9 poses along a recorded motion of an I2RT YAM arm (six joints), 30 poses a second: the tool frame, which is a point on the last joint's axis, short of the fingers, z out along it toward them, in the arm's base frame.
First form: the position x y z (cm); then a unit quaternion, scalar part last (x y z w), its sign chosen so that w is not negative.
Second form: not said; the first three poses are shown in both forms.
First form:
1: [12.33 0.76 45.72 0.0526 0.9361 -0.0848 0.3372]
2: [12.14 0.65 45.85 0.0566 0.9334 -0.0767 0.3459]
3: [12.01 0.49 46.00 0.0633 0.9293 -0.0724 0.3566]
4: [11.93 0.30 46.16 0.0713 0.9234 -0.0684 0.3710]
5: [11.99 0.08 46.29 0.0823 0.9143 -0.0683 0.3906]
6: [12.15 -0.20 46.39 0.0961 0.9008 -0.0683 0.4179]
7: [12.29 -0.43 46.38 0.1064 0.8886 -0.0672 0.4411]
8: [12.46 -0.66 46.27 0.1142 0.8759 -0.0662 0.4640]
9: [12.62 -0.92 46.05 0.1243 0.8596 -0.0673 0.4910]
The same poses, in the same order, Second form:
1: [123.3 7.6 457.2 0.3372 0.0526 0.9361 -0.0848]
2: [121.4 6.5 458.5 0.3459 0.0566 0.9334 -0.0767]
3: [120.1 4.9 460.0 0.3566 0.0633 0.9293 -0.0724]
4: [119.3 3.0 461.6 0.3710 0.0713 0.9234 -0.0684]
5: [119.9 0.8 462.9 0.3906 0.0823 0.9143 -0.0683]
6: [121.5 -2.0 463.9 0.4179 0.0961 0.9008 -0.0683]
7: [122.9 -4.3 463.8 0.4411 0.1064 0.8886 -0.0672]
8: [124.6 -6.6 462.7 0.4640 0.1142 0.8759 -0.0662]
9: [126.2 -9.2 460.5 0.4910 0.1243 0.8596 -0.0673]
